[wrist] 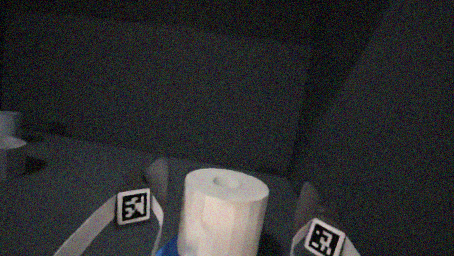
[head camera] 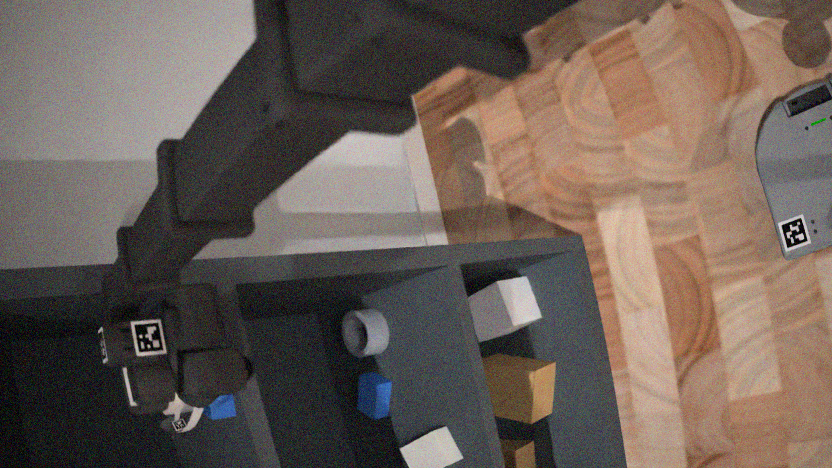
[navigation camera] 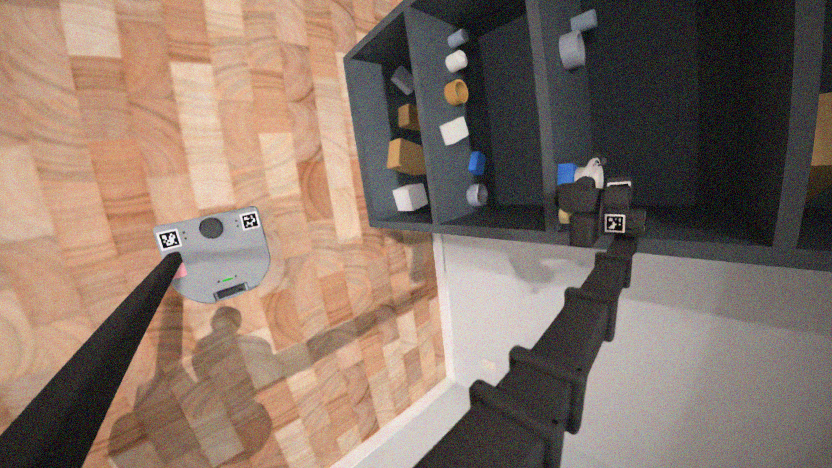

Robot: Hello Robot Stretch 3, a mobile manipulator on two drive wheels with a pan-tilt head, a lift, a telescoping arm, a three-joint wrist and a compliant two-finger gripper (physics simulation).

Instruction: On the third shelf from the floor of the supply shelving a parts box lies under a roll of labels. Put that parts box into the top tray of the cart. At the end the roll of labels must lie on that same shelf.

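Frame: origin at the robot's base, x left, y back, z up, level; metres.
Seen in the pictures: gripper, fingertip midpoint: [navigation camera: 600, 181]; robot's base, link origin: [navigation camera: 211, 226].
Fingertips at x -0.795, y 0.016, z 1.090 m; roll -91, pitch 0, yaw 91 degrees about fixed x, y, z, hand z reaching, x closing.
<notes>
Offsets run from my fingertips to a thing's top centre. Level surfaces: height alone.
The roll of labels [wrist: 222, 215], a white cylinder, stands upright on the blue parts box @(dz -0.060, dx -0.007, dy -0.013 m) [head camera: 222, 407] [navigation camera: 566, 173] [wrist: 169, 248] near one end of the shelf @(dz -0.099 m) [navigation camera: 564, 122]. My gripper [wrist: 231, 188] is open in the wrist view, with one finger on either side of the roll and a gap at each side. The lower part of the roll and most of the box are cut off by the wrist view's bottom edge. In the head and navigation views the wrist and fingers partly cover the roll. The cart does not show in these views.
A grey ring @(dz -0.052, dx -0.118, dy -0.386 m) [navigation camera: 571, 50] [wrist: 11, 159] and a grey cylinder @(dz -0.030, dx -0.252, dy -0.509 m) [navigation camera: 584, 20] [wrist: 9, 123] stand farther along the same shelf. A yellow item @(dz -0.075, dx +0.022, dy +0.089 m) [navigation camera: 564, 216] is partly hidden by the wrist. The shelving's side wall [wrist: 385, 125] rises right of the gripper. Lower shelves hold several boxes and rings.
</notes>
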